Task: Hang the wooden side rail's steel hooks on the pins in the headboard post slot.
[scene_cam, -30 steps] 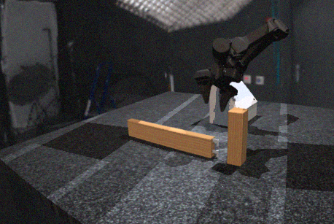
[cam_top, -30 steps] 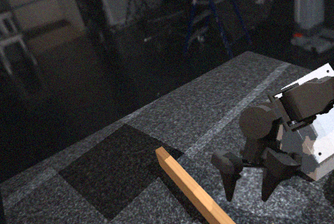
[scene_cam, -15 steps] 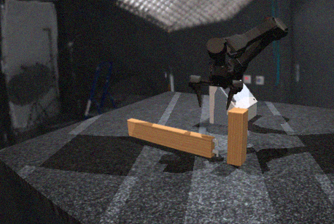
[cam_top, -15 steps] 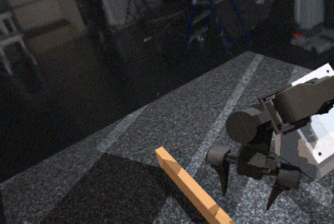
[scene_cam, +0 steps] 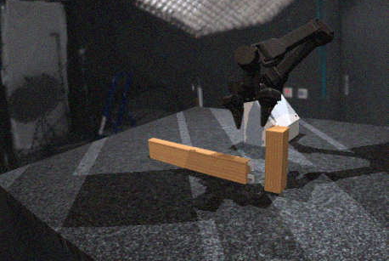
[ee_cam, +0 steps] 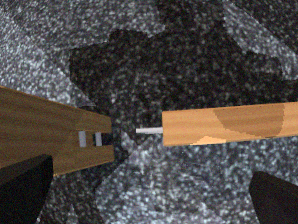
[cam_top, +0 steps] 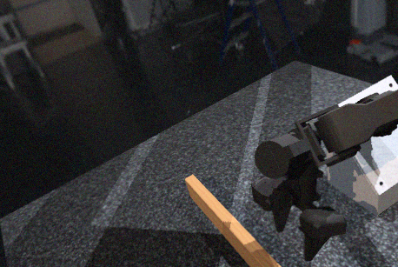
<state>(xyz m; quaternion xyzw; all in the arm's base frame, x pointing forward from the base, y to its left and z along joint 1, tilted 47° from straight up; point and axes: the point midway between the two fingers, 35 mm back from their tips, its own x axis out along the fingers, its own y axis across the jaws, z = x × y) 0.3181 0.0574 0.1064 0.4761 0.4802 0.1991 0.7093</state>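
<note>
My gripper tip is now 20 mm short of the wooden headboard post, 90 mm to the right of it and 80 mm above it.
</note>
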